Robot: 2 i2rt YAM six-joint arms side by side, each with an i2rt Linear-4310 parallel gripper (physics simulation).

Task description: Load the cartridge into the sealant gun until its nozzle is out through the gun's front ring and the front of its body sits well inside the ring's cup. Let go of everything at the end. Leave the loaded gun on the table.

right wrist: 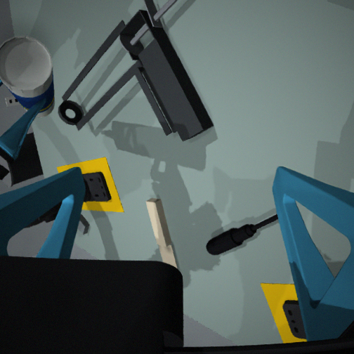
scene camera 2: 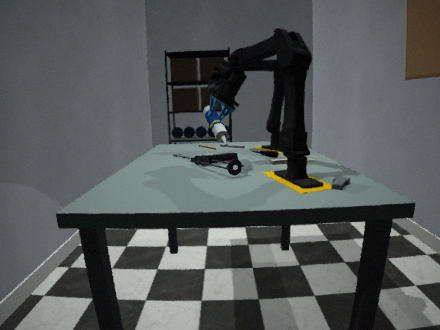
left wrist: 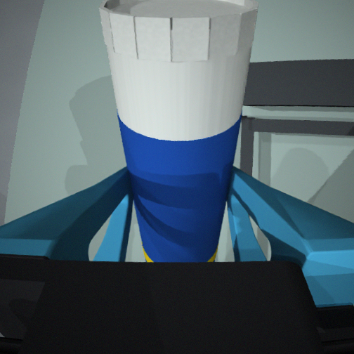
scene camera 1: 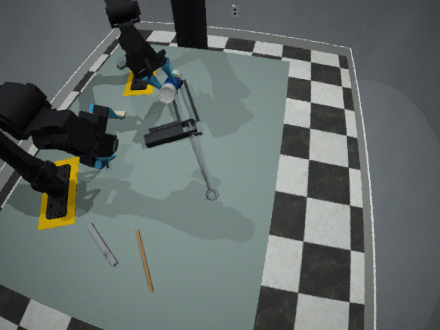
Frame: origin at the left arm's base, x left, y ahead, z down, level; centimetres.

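Where they show: left gripper, fingertip midpoint: (scene camera 2: 213, 118); right gripper, fingertip midpoint: (scene camera 1: 117, 137); left arm's base, origin of the base link: (scene camera 2: 296, 179); right arm's base, origin of the base link: (scene camera 2: 276, 149) (scene camera 1: 59, 191).
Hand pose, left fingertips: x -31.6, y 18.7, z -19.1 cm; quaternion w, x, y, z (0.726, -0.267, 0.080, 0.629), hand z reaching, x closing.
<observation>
Things, the pixels of their top centre, and the offset from my left fingertips. "*": a spot on its surface instead.
- black sealant gun, surface spot: (scene camera 1: 167, 135) * dz +15.9, dx -7.1, dy -3.1 cm
- front ring, surface spot: (scene camera 2: 228, 168) * dz +15.7, dx +21.5, dy +1.1 cm
- grey bar, middle of its top: (scene camera 1: 100, 243) dz +18.0, dx -43.9, dy -21.7 cm
- wooden stick, middle of its top: (scene camera 1: 144, 259) dz +18.4, dx -48.5, dy -8.1 cm
- grey block, middle of its top: (scene camera 2: 339, 180) dz +17.6, dx +42.3, dy -27.4 cm
The blue and white cartridge (scene camera 1: 170, 91) (scene camera 2: 213, 118) (left wrist: 180, 165) (right wrist: 27, 67) is held in the air, tilted. In scene camera 2 its nozzle points down to the right. My left gripper (scene camera 1: 162, 79) (left wrist: 179, 177) is shut on its blue middle. The black sealant gun (scene camera 1: 167, 135) (scene camera 2: 215, 158) (right wrist: 172, 87) lies on the table, its cradle empty, its rod (scene camera 1: 201, 162) drawn out backward. The front ring (scene camera 2: 228, 168) (right wrist: 62, 111) stands at the cradle's end, below the cartridge and apart from it. My right gripper (scene camera 1: 111, 139) (right wrist: 178, 177) is open and empty, left of the gun in scene camera 1.
A pale wooden piece (right wrist: 157, 220) and a black screwdriver (right wrist: 232, 240) lie below the right gripper. A grey bar (scene camera 1: 102, 245) and a wooden stick (scene camera 1: 144, 260) lie in the lower part of scene camera 1. A grey block (scene camera 2: 341, 182) lies beside the left arm's base.
</observation>
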